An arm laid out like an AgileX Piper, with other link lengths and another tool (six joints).
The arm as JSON. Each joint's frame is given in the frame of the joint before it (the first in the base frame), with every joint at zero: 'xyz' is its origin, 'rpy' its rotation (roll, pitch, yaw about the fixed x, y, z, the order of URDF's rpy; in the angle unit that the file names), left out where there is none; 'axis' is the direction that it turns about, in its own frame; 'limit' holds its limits. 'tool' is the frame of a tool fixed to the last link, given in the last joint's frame.
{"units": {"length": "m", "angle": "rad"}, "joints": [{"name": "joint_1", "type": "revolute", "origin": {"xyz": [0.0, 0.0, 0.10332]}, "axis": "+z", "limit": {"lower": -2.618, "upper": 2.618}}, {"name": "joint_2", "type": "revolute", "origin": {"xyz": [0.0, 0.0, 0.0]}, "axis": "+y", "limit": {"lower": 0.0, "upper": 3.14}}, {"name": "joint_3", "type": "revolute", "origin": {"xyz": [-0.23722, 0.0, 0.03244]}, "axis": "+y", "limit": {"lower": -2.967, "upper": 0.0}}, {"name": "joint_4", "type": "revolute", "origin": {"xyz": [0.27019, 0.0, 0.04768]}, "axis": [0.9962, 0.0, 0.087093], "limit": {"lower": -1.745, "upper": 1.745}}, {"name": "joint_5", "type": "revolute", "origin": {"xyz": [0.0, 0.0, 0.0]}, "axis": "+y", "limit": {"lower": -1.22, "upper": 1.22}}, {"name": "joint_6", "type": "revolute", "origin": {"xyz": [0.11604, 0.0, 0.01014]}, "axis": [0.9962, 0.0, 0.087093], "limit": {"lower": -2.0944, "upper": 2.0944}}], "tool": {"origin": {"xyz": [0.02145, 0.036, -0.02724], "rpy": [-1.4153, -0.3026, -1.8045]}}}
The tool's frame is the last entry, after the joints.
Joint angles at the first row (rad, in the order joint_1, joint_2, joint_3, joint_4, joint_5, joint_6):
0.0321, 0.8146, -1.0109, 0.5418, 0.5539, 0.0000
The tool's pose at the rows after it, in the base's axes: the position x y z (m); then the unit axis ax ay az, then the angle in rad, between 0 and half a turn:
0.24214 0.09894 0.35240 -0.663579 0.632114 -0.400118 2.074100
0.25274 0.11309 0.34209 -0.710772 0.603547 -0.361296 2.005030
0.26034 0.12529 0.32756 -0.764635 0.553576 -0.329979 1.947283
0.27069 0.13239 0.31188 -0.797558 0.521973 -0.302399 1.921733
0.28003 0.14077 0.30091 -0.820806 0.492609 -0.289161 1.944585
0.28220 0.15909 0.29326 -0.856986 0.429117 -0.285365 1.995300
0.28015 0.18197 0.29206 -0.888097 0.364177 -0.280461 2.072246
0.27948 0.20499 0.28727 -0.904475 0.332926 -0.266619 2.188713
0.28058 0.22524 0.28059 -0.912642 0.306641 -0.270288 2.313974
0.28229 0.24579 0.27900 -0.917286 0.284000 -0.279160 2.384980
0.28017 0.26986 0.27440 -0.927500 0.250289 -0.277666 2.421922
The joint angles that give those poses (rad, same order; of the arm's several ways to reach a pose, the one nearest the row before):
0.0321, 0.8970, -1.0109, 0.7533, 0.5584, -0.2161
0.0321, 0.9830, -1.0110, 1.0275, 0.6004, -0.4897
0.0321, 1.0716, -1.0109, 1.2456, 0.6855, -0.7567
0.0339, 1.1593, -1.0191, 1.3552, 0.7507, -0.9092
0.0612, 1.2305, -1.0569, 1.3404, 0.7684, -0.9498
0.1343, 1.2905, -1.1229, 1.2418, 0.7728, -0.9526
0.2336, 1.3445, -1.2201, 1.0619, 0.7741, -0.8652
0.3413, 1.4082, -1.3219, 0.8165, 0.7769, -0.6707
0.4434, 1.4758, -1.4211, 0.5628, 0.7939, -0.4797
0.5269, 1.5442, -1.5182, 0.3973, 0.8172, -0.3567
0.6032, 1.6187, -1.6044, 0.3130, 0.8442, -0.3095

